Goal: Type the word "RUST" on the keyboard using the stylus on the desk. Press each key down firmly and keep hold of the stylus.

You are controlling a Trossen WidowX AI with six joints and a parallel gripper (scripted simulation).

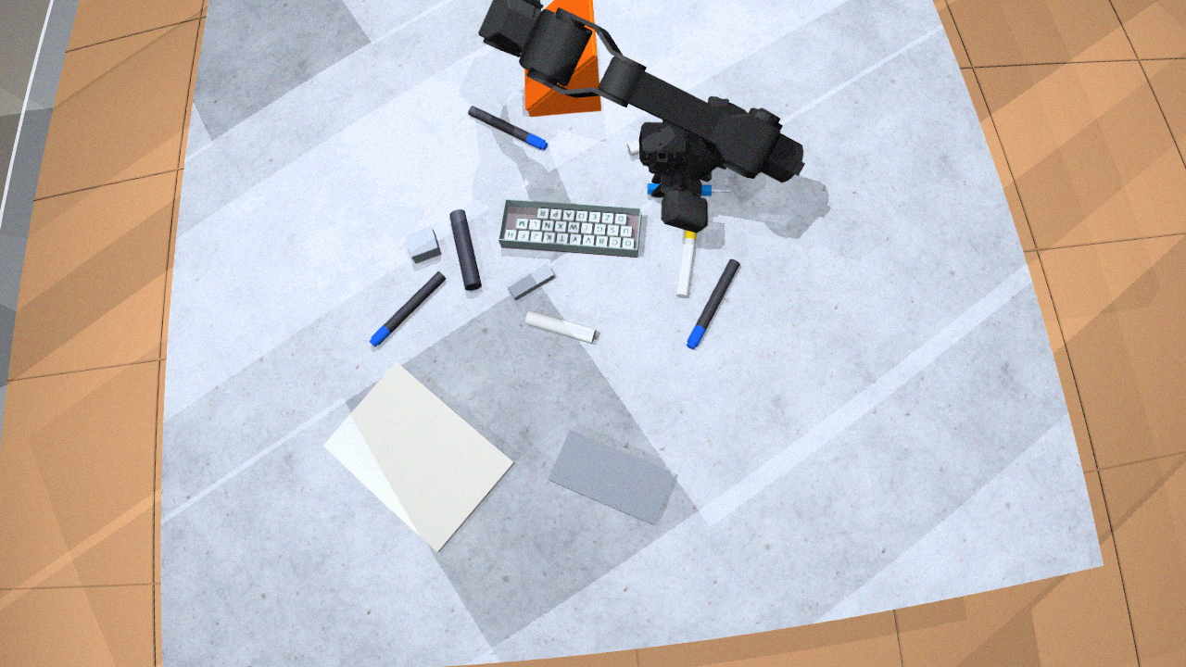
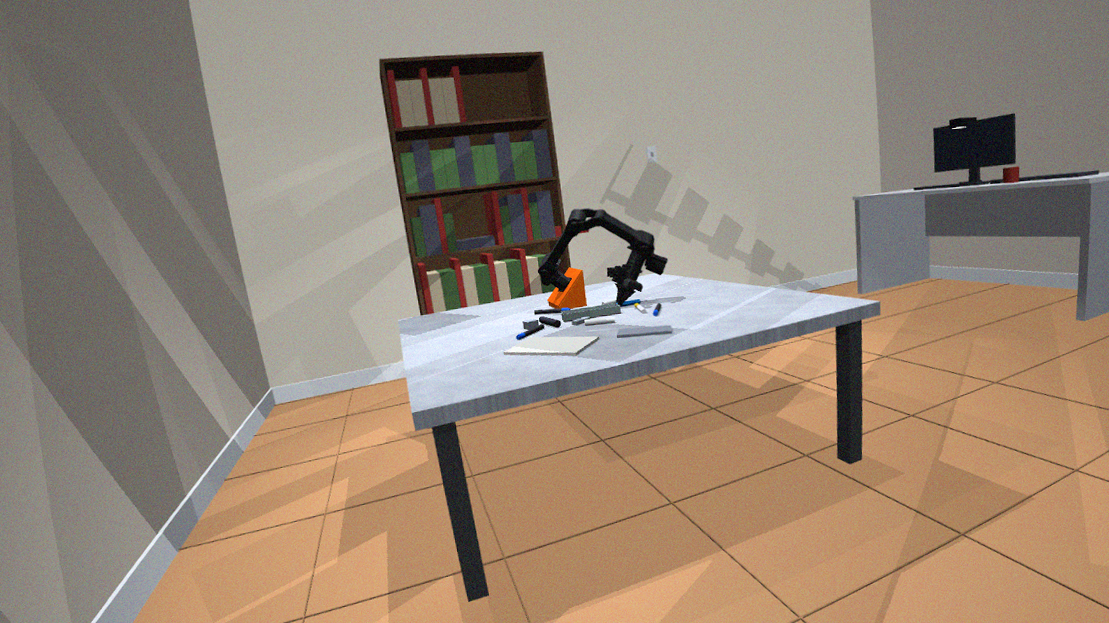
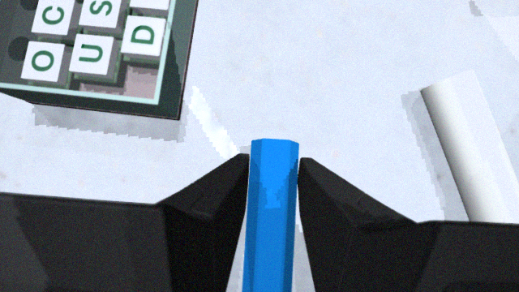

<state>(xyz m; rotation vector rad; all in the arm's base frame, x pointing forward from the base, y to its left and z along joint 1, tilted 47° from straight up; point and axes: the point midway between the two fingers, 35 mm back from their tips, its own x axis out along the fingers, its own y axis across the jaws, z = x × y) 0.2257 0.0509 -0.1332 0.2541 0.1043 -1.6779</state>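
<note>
Right now the blue stylus is 7 cm to the left of my gripper tip and 1 cm ahead of it. Also, from my gripper tip: yellow-capped marker 10 cm ahead, 4 cm to the left; then T key 14 cm to the right, 7 cm ahead; then dark cylinder 28 cm to the right, 6 cm ahead.
</note>
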